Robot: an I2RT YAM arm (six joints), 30 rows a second.
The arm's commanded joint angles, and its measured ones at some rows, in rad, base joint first. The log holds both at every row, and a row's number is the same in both.
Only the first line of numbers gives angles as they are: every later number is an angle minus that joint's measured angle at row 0.
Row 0, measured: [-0.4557, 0.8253, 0.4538, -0.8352, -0.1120, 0.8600]
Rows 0 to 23, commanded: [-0.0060, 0.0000, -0.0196, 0.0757, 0.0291, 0.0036]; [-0.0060, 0.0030, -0.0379, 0.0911, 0.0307, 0.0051]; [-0.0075, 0.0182, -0.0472, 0.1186, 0.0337, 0.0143]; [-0.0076, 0.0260, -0.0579, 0.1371, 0.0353, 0.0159]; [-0.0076, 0.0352, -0.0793, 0.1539, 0.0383, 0.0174]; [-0.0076, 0.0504, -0.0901, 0.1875, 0.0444, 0.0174]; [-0.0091, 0.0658, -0.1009, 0.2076, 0.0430, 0.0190]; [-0.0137, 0.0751, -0.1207, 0.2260, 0.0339, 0.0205]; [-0.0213, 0.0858, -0.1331, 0.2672, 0.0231, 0.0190]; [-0.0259, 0.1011, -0.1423, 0.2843, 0.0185, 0.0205]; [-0.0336, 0.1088, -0.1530, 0.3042, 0.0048, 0.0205]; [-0.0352, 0.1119, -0.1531, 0.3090, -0.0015, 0.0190]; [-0.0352, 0.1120, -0.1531, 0.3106, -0.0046, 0.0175]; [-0.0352, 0.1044, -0.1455, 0.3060, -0.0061, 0.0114]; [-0.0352, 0.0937, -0.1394, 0.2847, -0.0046, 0.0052]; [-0.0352, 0.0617, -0.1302, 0.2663, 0.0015, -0.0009]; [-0.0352, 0.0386, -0.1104, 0.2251, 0.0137, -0.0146]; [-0.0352, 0.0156, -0.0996, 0.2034, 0.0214, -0.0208]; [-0.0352, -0.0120, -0.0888, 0.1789, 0.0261, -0.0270]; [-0.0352, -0.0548, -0.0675, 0.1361, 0.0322, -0.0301]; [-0.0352, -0.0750, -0.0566, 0.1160, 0.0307, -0.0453]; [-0.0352, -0.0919, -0.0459, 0.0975, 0.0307, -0.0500]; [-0.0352, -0.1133, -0.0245, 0.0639, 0.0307, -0.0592]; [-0.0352, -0.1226, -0.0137, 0.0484, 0.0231, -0.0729]
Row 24, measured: [-0.0324, -0.0789, -0.0859, 0.1426, 0.0031, -0.0240]
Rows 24 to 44, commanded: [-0.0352, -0.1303, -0.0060, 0.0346, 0.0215, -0.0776]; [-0.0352, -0.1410, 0.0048, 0.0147, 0.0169, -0.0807]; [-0.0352, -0.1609, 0.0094, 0.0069, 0.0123, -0.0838]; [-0.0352, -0.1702, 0.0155, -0.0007, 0.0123, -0.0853]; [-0.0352, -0.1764, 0.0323, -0.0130, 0.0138, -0.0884]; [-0.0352, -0.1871, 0.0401, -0.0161, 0.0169, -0.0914]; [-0.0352, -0.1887, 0.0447, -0.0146, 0.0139, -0.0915]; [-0.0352, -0.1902, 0.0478, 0.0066, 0.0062, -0.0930]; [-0.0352, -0.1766, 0.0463, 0.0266, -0.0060, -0.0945]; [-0.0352, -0.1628, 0.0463, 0.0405, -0.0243, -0.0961]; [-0.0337, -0.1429, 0.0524, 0.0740, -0.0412, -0.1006]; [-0.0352, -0.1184, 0.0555, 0.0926, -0.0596, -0.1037]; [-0.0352, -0.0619, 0.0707, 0.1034, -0.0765, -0.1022]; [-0.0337, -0.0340, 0.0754, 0.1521, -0.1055, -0.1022]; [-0.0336, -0.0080, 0.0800, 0.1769, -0.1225, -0.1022]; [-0.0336, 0.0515, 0.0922, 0.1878, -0.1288, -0.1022]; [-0.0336, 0.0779, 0.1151, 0.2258, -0.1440, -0.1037]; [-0.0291, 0.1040, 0.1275, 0.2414, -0.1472, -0.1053]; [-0.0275, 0.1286, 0.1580, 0.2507, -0.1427, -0.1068]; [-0.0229, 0.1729, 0.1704, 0.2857, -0.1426, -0.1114]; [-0.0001, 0.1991, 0.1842, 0.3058, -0.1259, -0.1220]
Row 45, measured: [-0.0259, 0.1522, 0.1041, 0.1724, -0.1064, -0.0950]
